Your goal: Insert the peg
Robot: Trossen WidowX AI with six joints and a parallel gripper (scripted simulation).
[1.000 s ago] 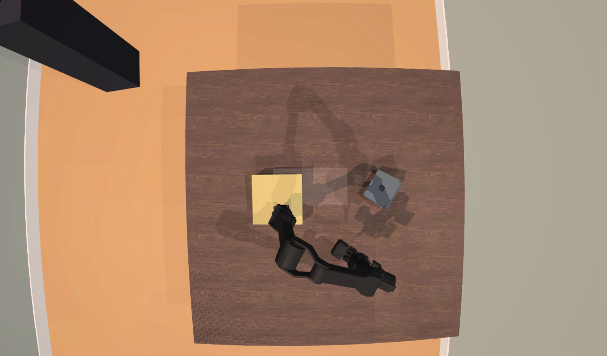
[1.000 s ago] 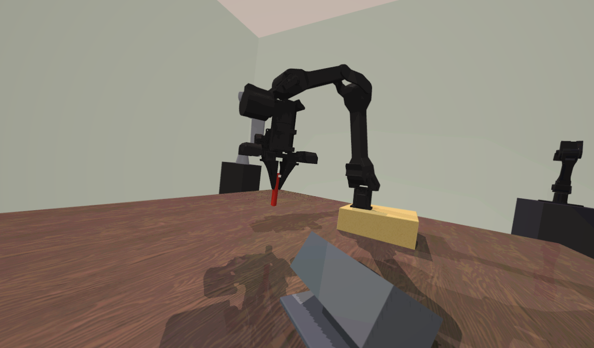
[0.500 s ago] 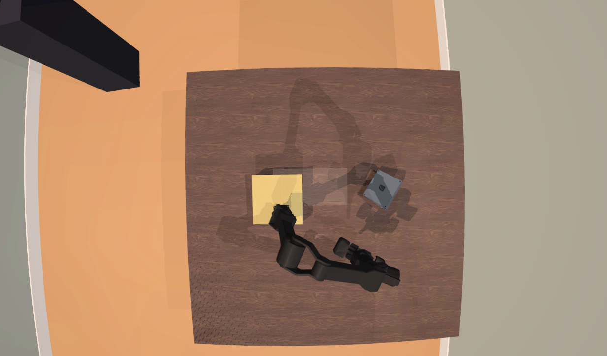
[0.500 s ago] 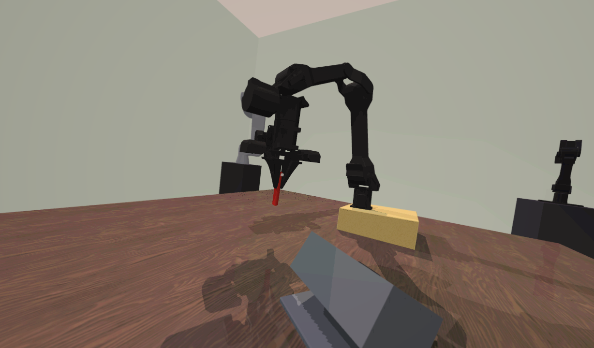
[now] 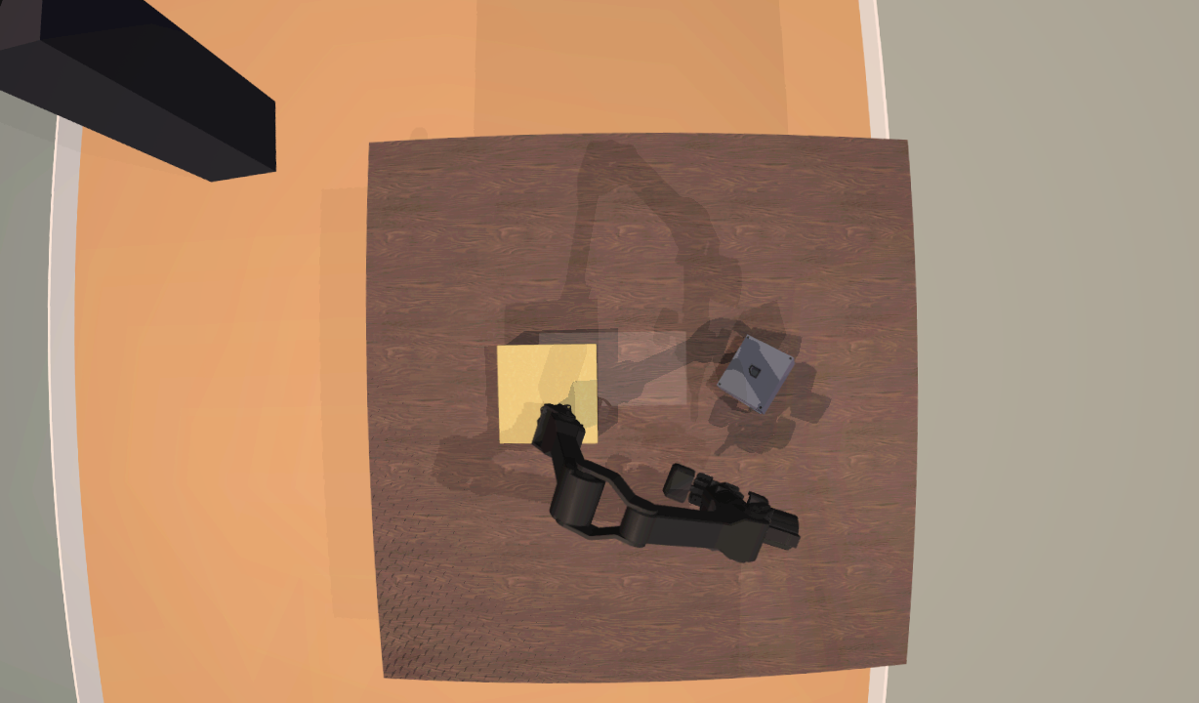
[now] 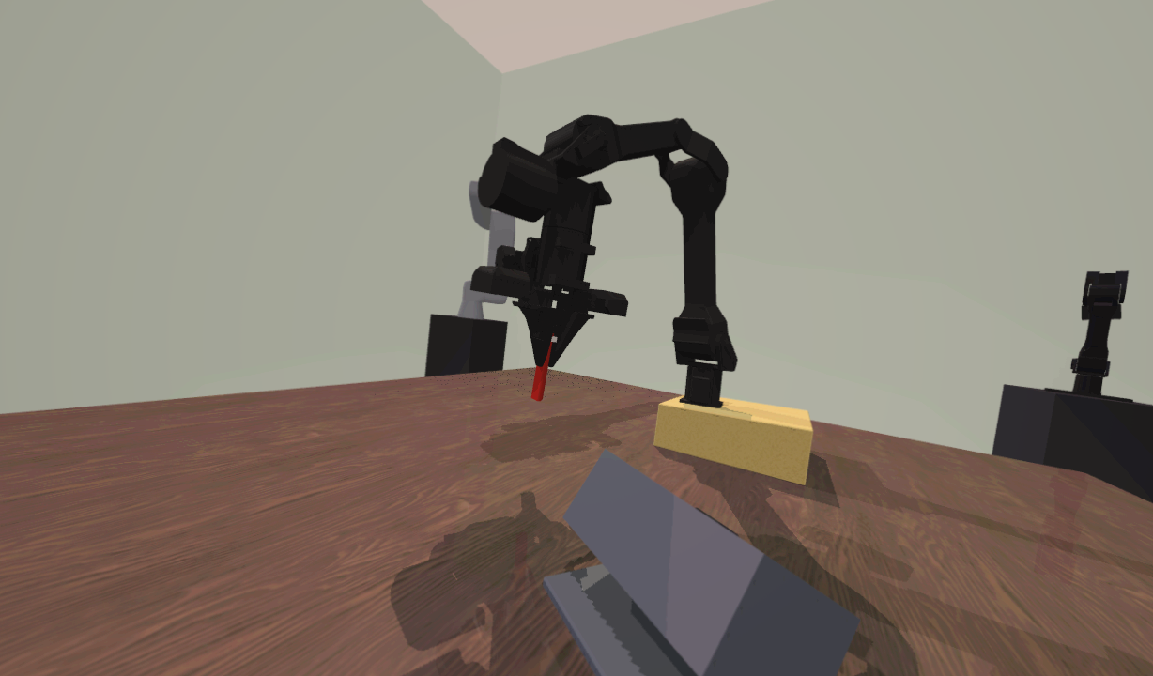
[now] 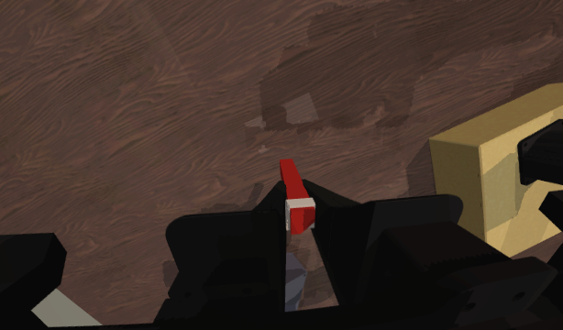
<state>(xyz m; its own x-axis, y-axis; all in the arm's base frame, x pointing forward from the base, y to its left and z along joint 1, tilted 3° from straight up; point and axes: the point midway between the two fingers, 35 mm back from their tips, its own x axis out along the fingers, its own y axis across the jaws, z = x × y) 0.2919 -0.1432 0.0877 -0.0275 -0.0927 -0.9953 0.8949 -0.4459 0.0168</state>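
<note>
Now: the grey sloped panel 210 mm to the left of my gripper tip, 150 mm ahead of it and 80 mm below it. Also, from my gripper tip: red square peg: 20 mm above.
</note>
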